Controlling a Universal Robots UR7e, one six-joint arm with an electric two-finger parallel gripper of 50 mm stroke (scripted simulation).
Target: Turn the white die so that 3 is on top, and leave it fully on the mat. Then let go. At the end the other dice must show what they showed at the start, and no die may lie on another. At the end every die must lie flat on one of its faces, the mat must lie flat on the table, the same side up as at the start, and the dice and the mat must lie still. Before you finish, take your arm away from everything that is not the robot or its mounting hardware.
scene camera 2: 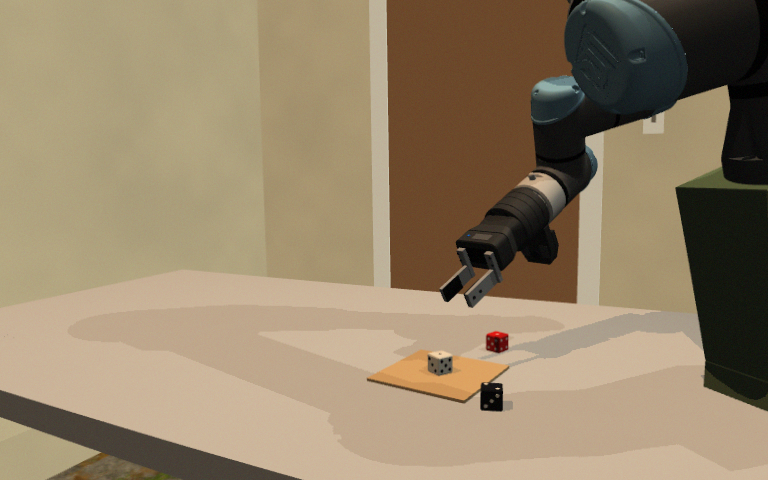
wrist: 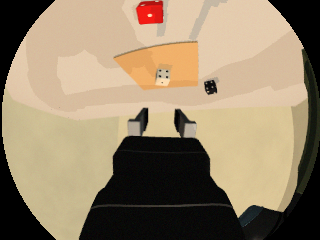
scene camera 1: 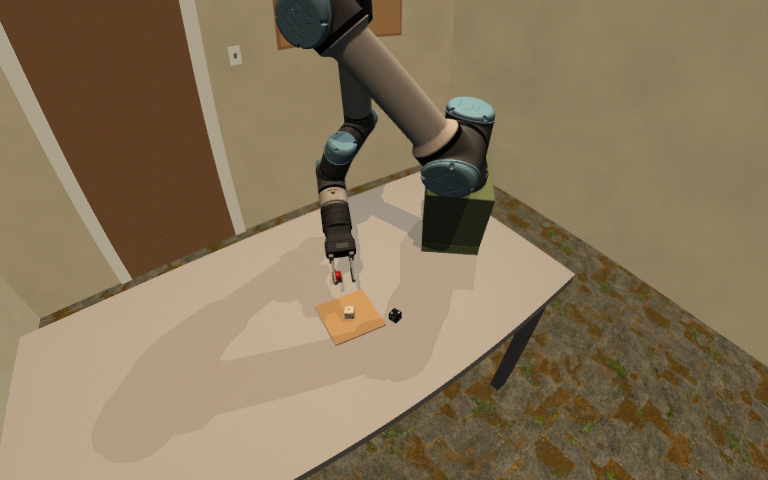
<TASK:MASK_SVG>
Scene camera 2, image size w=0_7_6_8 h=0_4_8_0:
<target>my gripper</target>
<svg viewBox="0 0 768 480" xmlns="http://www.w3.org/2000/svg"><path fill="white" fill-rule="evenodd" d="M533 199L518 192L505 195L486 213L485 218L479 225L468 230L456 241L457 255L463 267L439 288L445 302L449 302L475 276L473 267L488 269L489 271L463 294L468 307L473 308L497 283L503 281L500 271L503 271L513 261L516 252L523 250L544 228L545 219L543 212Z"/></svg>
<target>orange mat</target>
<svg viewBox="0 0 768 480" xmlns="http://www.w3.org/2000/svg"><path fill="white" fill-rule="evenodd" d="M367 381L464 404L480 392L481 382L493 382L509 369L509 365L453 355L453 372L437 376L428 371L427 354L432 353L432 351L421 349L367 378Z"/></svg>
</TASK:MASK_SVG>
